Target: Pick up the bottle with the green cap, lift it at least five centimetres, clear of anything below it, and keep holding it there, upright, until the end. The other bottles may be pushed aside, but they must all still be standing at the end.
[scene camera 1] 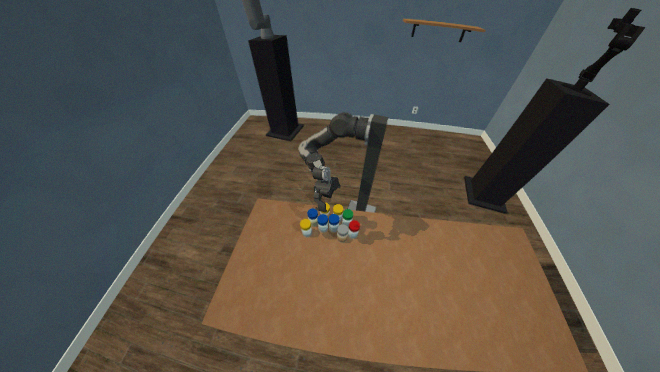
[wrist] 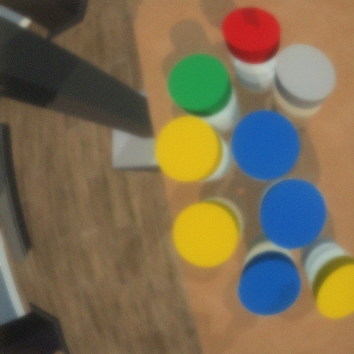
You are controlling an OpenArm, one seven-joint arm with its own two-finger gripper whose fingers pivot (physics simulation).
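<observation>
The green-capped bottle stands upright on the brown mat, at the edge of a tight cluster. A yellow-capped bottle is right beside it. A red-capped bottle, a grey-capped bottle and a blue-capped bottle also stand near it. My gripper is open above the back-left part of the cluster, near another yellow-capped bottle, to the left of the green cap. Part of one finger shows at the wrist view's left edge.
More blue-capped bottles and a yellow-capped bottle stand on the left side of the cluster. My arm's dark post rises behind the bottles. Two black pedestals stand farther back.
</observation>
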